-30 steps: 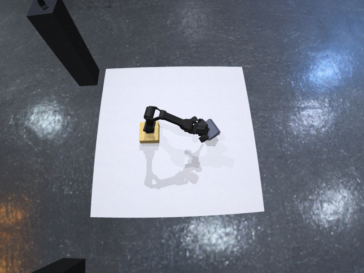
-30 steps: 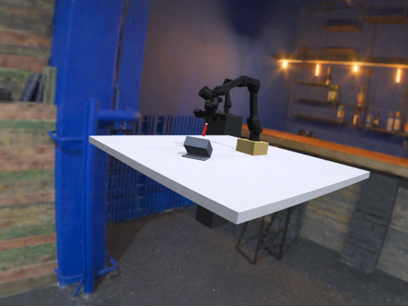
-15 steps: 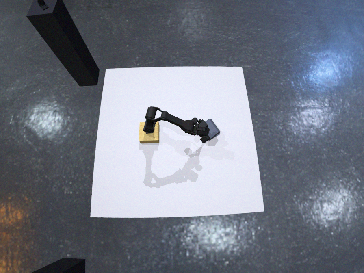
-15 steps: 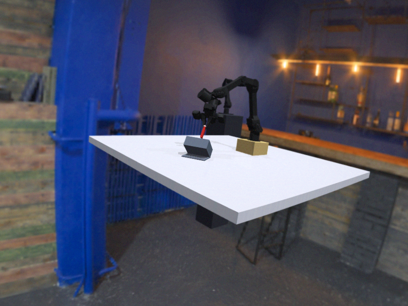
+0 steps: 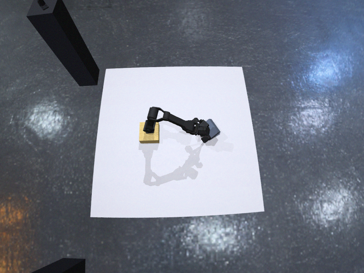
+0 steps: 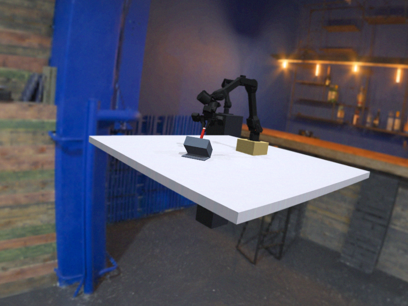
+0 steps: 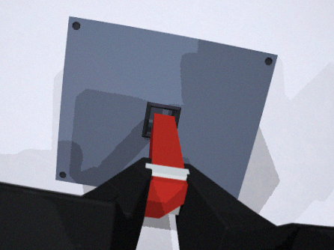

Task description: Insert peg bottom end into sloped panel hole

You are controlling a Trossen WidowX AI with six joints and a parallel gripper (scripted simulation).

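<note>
Now: gripper tip 50 mm short of the panel, 30 mm to the right of it and 80 mm above it. Round my gripper tip: red peg (right at my gripper tip).
</note>
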